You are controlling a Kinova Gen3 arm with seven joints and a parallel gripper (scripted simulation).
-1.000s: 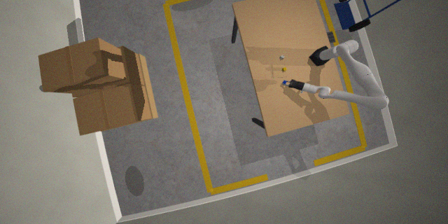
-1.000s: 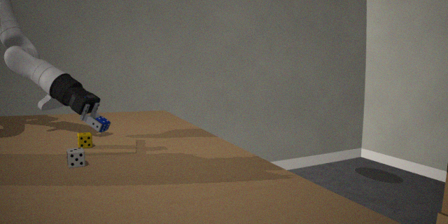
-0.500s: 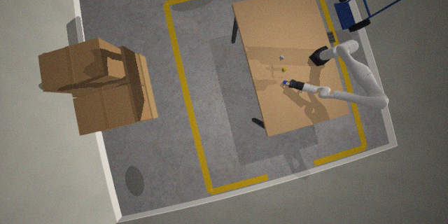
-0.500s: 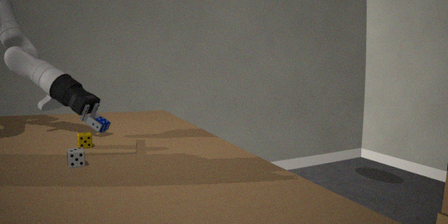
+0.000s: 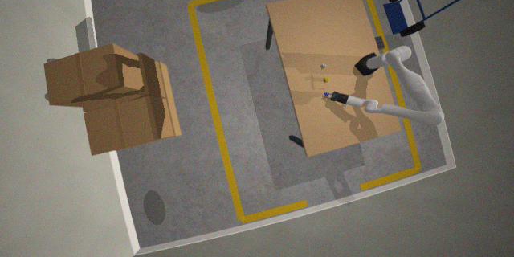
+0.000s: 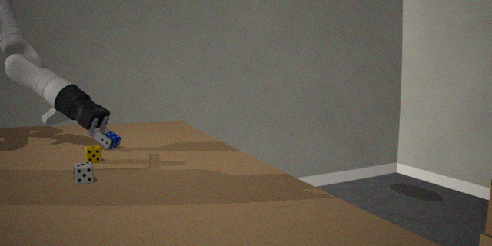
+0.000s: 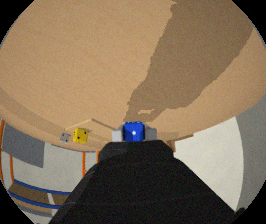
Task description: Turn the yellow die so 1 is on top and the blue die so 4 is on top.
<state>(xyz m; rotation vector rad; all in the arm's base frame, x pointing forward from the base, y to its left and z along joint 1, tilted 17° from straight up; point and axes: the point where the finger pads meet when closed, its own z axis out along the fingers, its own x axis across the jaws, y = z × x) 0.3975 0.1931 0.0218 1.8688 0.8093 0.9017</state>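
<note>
My gripper is now right at the blue die. Round my hand: white die: 27 cm to the right, 3 cm behind, 1 cm below; tan mat: 13 cm to the right, 2 cm below, 2 cm ahead; yellow die: 14 cm to the right, 3 cm behind.
</note>
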